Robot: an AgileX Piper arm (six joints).
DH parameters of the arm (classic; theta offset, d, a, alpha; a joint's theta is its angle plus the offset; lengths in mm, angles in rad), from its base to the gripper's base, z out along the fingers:
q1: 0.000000 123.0 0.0 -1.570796
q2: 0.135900 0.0 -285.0 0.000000
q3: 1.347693 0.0 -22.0 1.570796
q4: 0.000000 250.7 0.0 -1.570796
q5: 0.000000 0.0 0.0 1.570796
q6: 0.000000 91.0 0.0 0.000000
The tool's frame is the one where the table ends.
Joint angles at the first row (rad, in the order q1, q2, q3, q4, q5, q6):
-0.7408 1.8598 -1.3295 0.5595 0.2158 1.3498
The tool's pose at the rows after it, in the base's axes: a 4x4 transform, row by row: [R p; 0 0 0 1], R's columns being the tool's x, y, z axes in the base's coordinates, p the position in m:
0.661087, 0.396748, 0.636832, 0.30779; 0.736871, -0.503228, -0.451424, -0.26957; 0.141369, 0.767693, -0.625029, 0.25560; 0, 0, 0, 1
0.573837, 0.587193, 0.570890, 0.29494; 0.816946, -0.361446, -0.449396, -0.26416; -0.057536, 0.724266, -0.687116, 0.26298; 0, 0, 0, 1
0.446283, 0.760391, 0.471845, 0.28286; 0.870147, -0.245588, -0.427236, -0.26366; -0.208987, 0.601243, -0.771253, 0.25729; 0, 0, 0, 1
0.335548, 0.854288, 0.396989, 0.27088; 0.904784, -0.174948, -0.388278, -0.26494; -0.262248, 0.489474, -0.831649, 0.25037; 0, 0, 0, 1
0.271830, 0.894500, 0.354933, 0.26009; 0.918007, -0.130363, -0.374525, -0.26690; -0.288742, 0.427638, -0.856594, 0.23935; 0, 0, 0, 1
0.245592, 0.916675, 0.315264, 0.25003; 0.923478, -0.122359, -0.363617, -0.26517; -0.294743, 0.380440, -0.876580, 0.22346; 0, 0, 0, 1
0.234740, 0.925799, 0.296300, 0.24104; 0.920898, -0.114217, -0.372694, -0.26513; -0.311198, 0.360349, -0.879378, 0.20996; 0, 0, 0, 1
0.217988, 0.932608, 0.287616, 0.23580; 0.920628, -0.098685, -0.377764, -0.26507; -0.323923, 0.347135, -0.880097, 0.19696; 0, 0, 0, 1
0.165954, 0.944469, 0.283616, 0.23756; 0.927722, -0.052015, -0.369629, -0.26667; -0.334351, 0.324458, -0.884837, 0.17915; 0, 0, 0, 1
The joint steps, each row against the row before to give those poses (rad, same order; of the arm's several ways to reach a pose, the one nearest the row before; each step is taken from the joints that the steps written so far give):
0.0000 -0.0694 0.0277 -0.2189 0.0777 -0.0019
-0.0023 -0.0421 0.0044 -0.1977 0.1055 -0.0407
-0.0097 -0.0060 0.0000 -0.1212 0.1243 -0.1028
-0.0215 0.0000 0.0059 -0.0217 0.0952 -0.1255
-0.0220 0.0000 0.0363 -0.0140 0.0103 -0.0770
-0.0128 0.0000 0.0594 -0.0258 -0.0185 -0.0160
-0.0148 0.0000 0.0571 -0.0276 -0.0500 -0.0042
-0.0093 0.0094 0.0443 -0.0172 -0.0512 -0.0113
0.0000 0.0402 0.0217 -0.0031 -0.0520 -0.0477

